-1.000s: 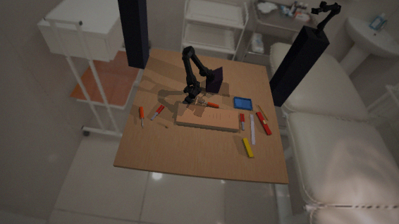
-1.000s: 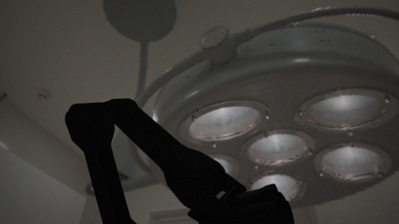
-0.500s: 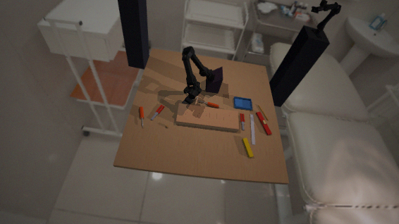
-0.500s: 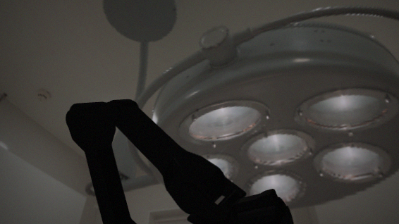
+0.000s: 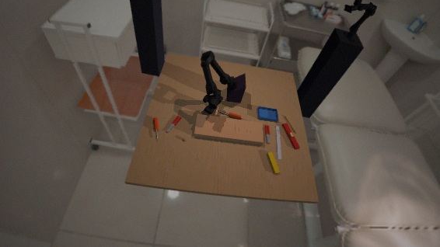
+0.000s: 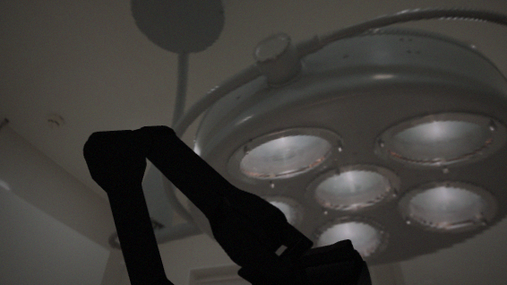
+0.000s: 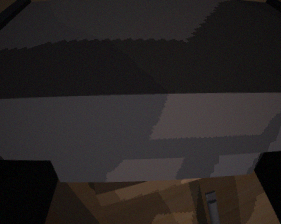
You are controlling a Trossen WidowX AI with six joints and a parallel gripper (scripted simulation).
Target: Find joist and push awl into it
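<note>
The brown-handled awl is 4 cm to the left of my gripper tip, 3 cm behind it and 2 cm below it. The rest, counted from my gripper tip: green light: 3 cm behind, 2 cm to the left, 1 cm below; blue tray: 47 cm to the left, 10 cm behind, 2 cm below; stud finder: 2 cm behind.
</note>
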